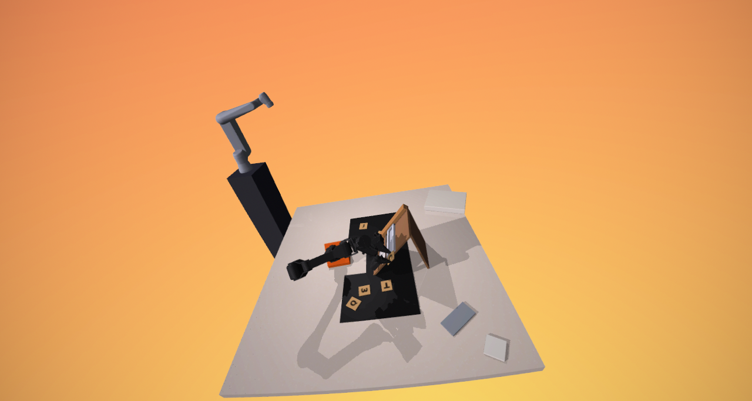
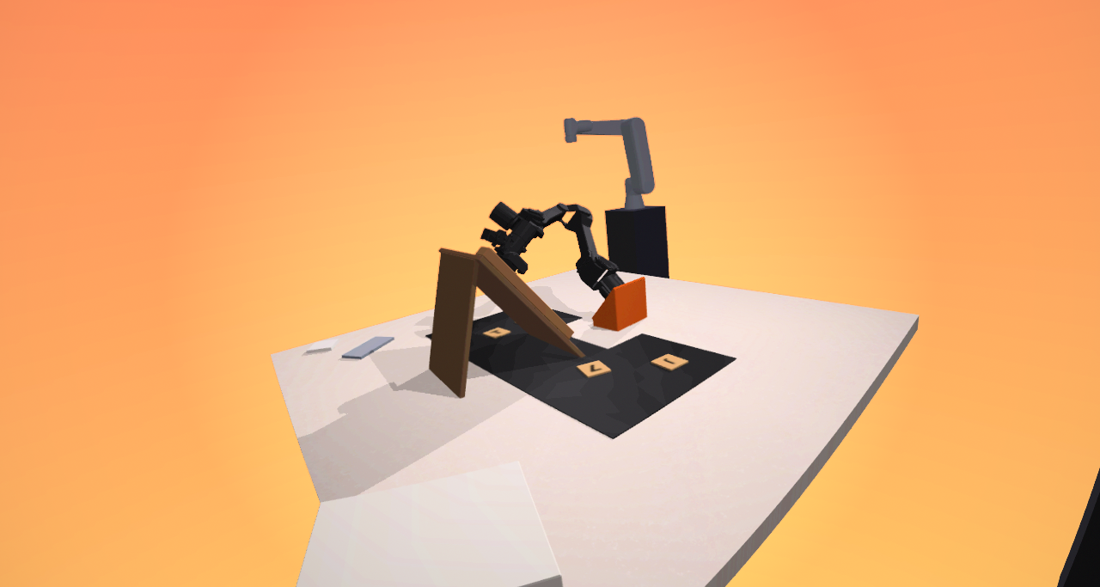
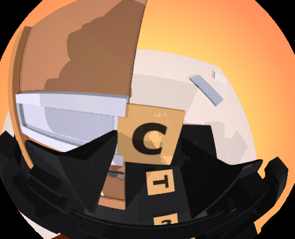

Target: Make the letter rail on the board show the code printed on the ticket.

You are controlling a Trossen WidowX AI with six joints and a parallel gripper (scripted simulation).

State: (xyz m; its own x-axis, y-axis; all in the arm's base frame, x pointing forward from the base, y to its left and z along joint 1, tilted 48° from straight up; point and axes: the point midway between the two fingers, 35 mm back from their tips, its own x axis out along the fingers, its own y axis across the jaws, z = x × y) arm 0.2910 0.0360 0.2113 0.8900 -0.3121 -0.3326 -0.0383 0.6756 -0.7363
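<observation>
My gripper tip is 100 mm to the right of the white ticket, 80 mm above it and 60 mm past it. From my gripper tip the other things lie so: black mat 160 mm below, 150 mm to the left, 140 mm behind; grey slab 290 mm ahead, 230 mm to the right, 160 mm below; white square 410 mm ahead, 350 mm to the right, 160 mm below.
</observation>
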